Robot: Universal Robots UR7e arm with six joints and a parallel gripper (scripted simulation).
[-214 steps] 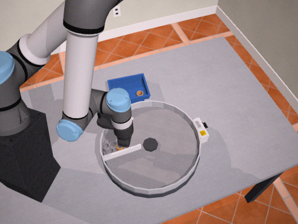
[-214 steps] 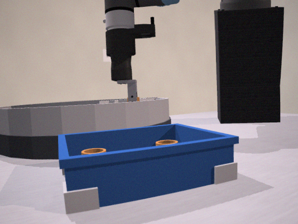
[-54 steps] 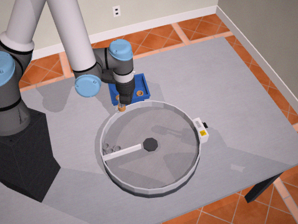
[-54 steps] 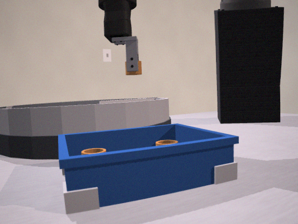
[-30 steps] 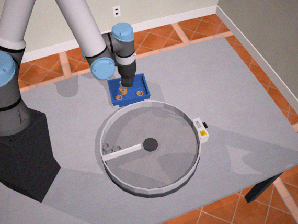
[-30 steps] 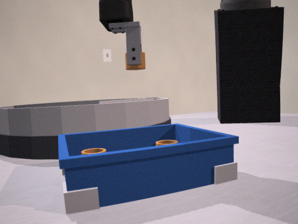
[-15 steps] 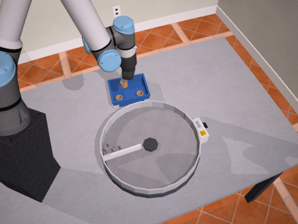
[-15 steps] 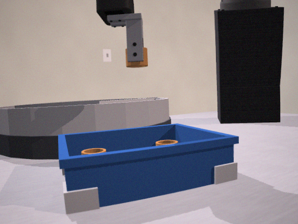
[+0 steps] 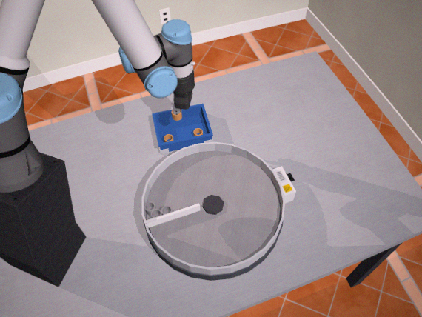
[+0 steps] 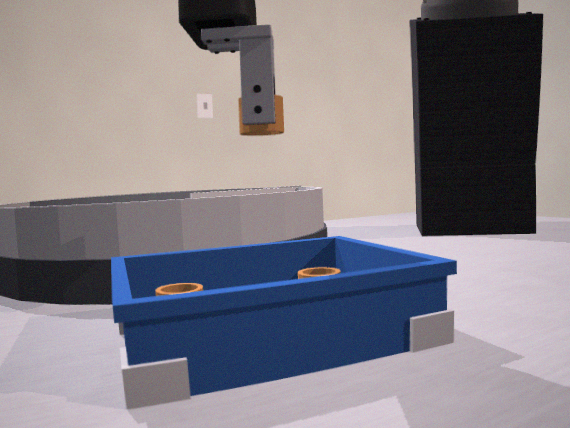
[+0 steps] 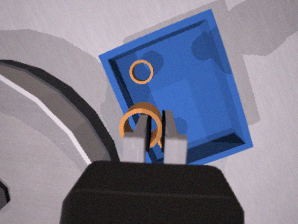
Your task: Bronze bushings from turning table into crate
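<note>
Now: hand 13 cm above the blue crate, 2 cm to the right of it and 2 cm short of it. Round my hand: turning table 31 cm to the right, 10 cm below, 3 cm behind.
</note>
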